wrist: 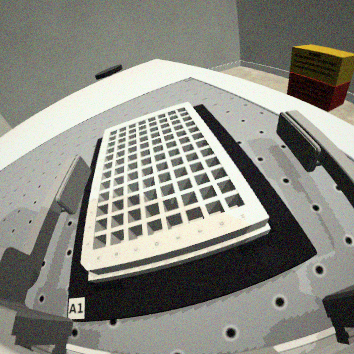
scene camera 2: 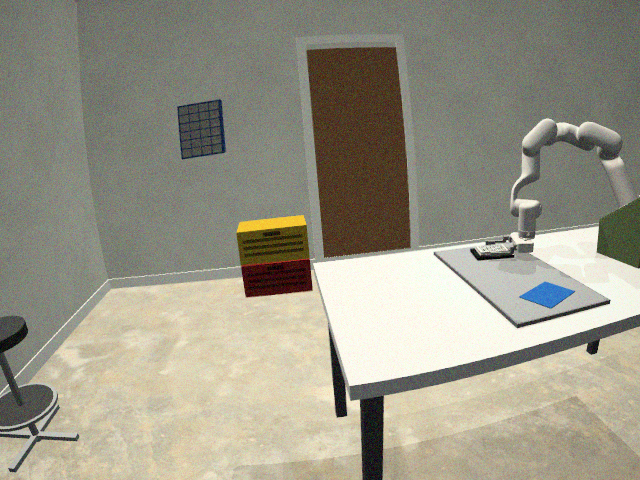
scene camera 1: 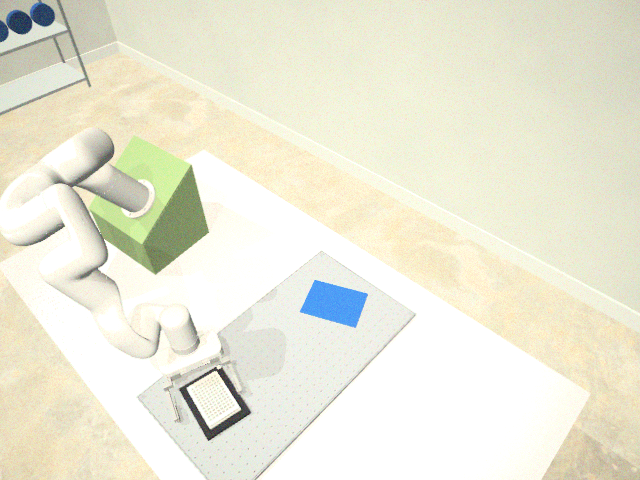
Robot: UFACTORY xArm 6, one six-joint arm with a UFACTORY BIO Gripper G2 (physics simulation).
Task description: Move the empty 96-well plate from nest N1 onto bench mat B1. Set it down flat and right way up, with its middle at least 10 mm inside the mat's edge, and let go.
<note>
In view: the gripper (scene camera 1: 209, 406), a white 96-well plate (scene camera 1: 215, 402), a blue bench mat B1 (scene camera 1: 327, 301) and a black nest N1 (scene camera 1: 235, 418).
The white 96-well plate also shows in the wrist view (wrist: 164, 192). The gripper also shows in the wrist view (wrist: 175, 140). The blue bench mat B1 also shows in scene camera 2 (scene camera 2: 546, 294).
</note>
